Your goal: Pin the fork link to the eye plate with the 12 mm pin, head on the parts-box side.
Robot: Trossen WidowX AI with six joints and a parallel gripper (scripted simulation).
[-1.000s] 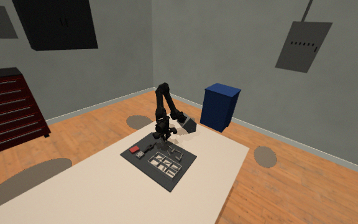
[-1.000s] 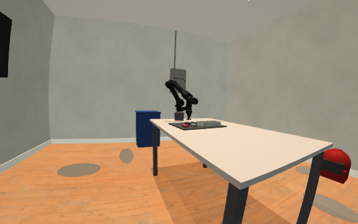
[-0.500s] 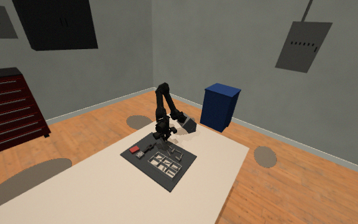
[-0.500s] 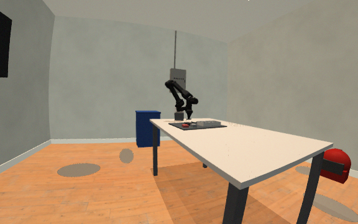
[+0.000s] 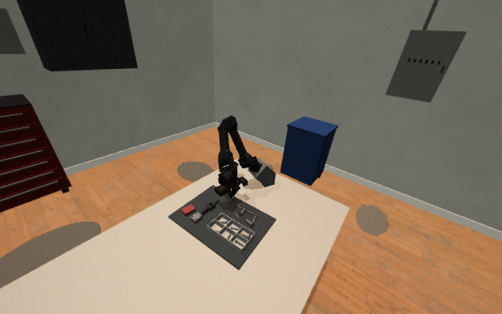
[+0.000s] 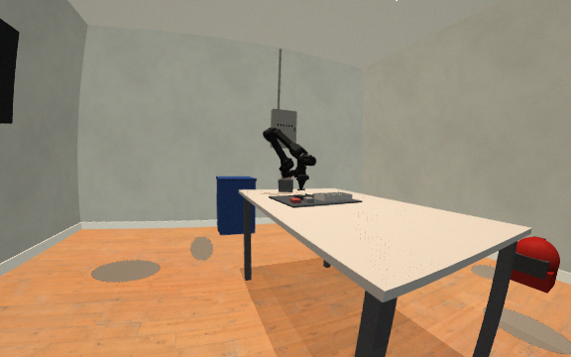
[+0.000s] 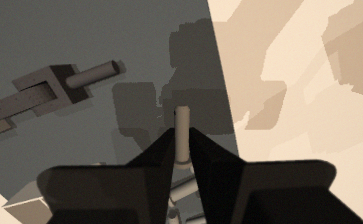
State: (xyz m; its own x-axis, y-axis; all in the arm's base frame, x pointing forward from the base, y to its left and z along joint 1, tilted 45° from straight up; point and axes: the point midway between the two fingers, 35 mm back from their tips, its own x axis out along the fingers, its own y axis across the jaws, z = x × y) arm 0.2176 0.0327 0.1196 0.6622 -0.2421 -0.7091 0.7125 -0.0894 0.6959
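The eye plate lies 130 mm ahead of my hand, 60 mm to the right of it and 60 mm below it. The rest, counted from my hand: fork link (90 mm ahead, 60 mm to the right, 60 mm below); then dark mat (120 mm ahead, 80 mm below, 40 mm to the left); then grey block (210 mm ahead, 60 mm to the right, 60 mm below).
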